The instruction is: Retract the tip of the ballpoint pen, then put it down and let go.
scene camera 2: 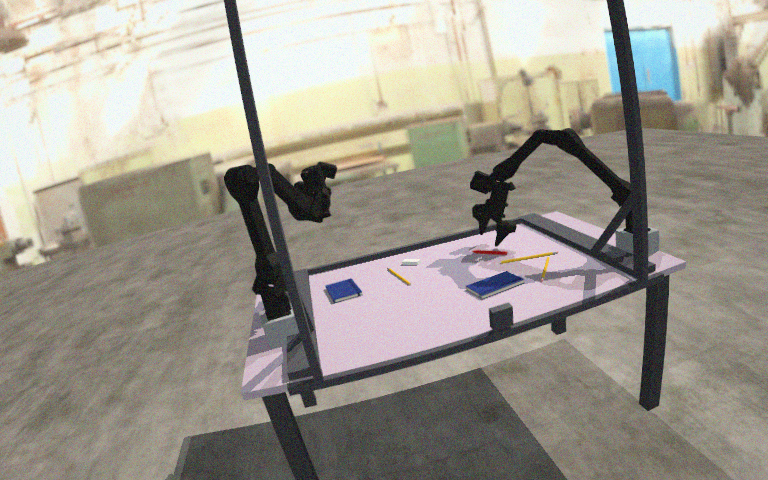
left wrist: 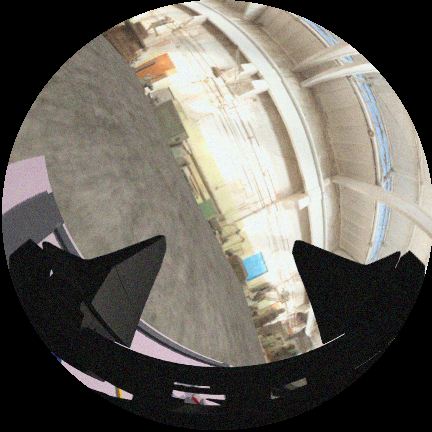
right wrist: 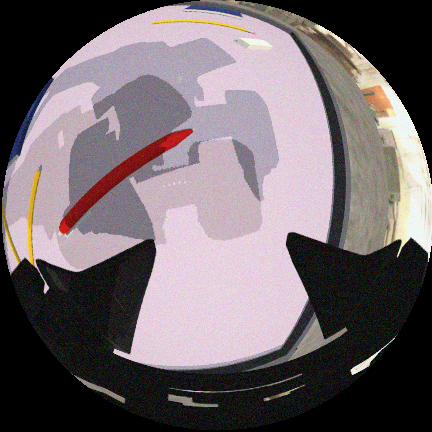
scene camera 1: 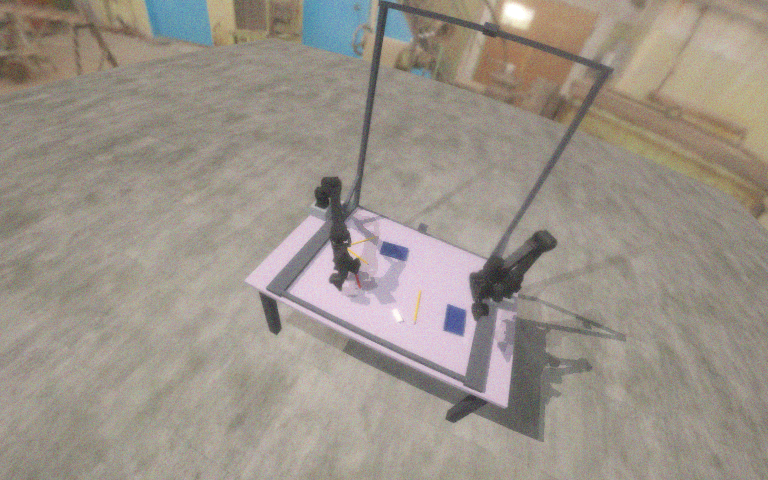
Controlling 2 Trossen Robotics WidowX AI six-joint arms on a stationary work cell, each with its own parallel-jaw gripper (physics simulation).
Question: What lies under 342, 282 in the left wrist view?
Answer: The left gripper.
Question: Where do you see a dark frame post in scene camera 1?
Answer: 602, 77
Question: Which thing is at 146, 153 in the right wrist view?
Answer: A red ballpoint pen.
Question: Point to a dark frame post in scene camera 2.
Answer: At 233, 21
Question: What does the left gripper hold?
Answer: Nothing.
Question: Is the left gripper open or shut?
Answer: Open.
